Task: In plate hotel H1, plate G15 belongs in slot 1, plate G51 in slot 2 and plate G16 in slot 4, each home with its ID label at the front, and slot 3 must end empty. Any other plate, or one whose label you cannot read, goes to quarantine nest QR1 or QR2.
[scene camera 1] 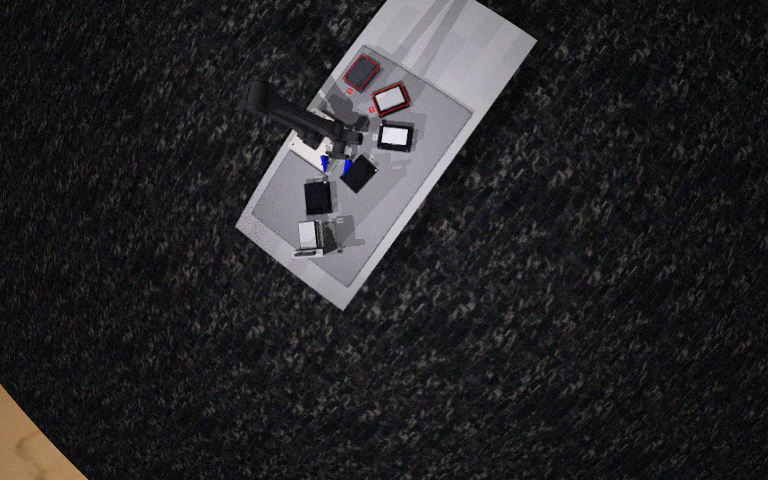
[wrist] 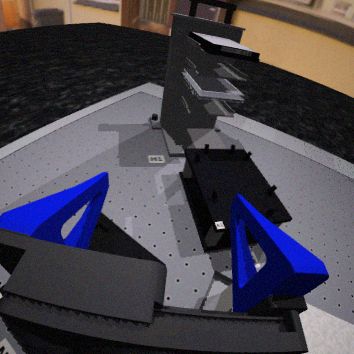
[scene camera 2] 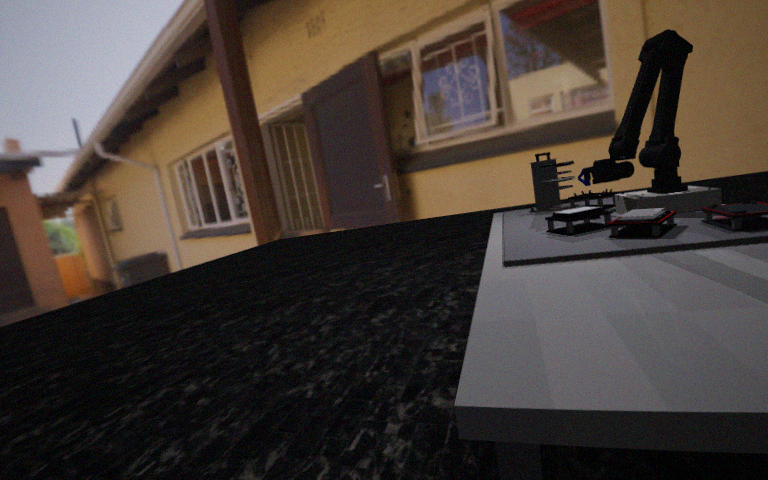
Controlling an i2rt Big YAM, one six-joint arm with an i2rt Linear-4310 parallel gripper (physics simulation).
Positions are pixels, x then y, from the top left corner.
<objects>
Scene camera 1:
black nest block: 360, 172
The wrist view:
gripper: 171, 189
black nest block: 107, 237
</objects>
